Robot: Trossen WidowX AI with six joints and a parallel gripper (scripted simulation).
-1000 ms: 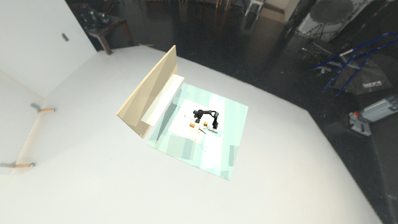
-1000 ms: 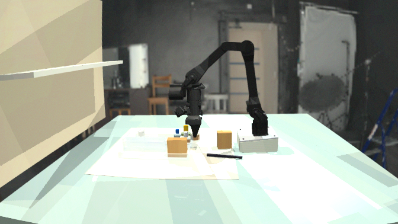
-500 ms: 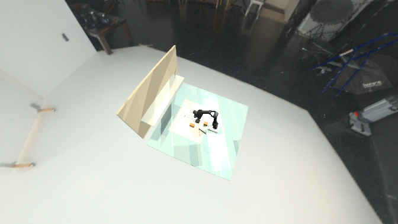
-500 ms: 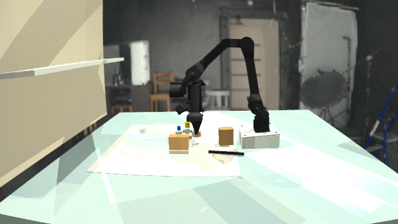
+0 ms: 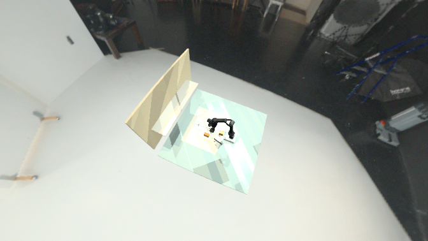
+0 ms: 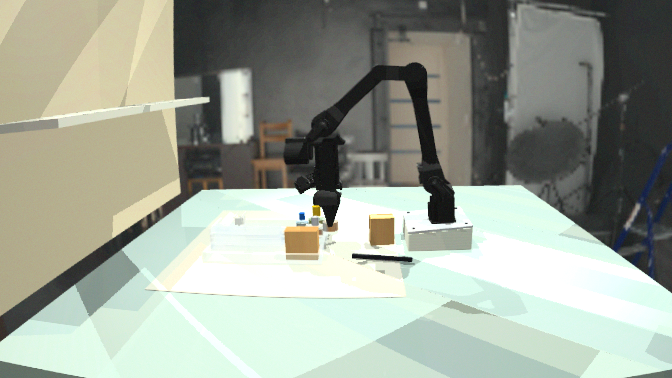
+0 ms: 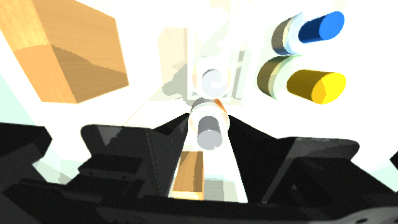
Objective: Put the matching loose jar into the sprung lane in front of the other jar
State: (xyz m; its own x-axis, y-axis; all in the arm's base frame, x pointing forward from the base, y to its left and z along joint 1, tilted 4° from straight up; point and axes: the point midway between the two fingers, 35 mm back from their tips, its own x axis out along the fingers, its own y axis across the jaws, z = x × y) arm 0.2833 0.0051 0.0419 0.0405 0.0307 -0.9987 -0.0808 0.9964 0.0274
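Now: gripper tip 18 cm short of the clear-walled pusher lane, 4 cm to the right of it and 3 cm above it. Also, from my gripper tip: black pen 14 cm behind, 13 cm to the left, 4 cm below.
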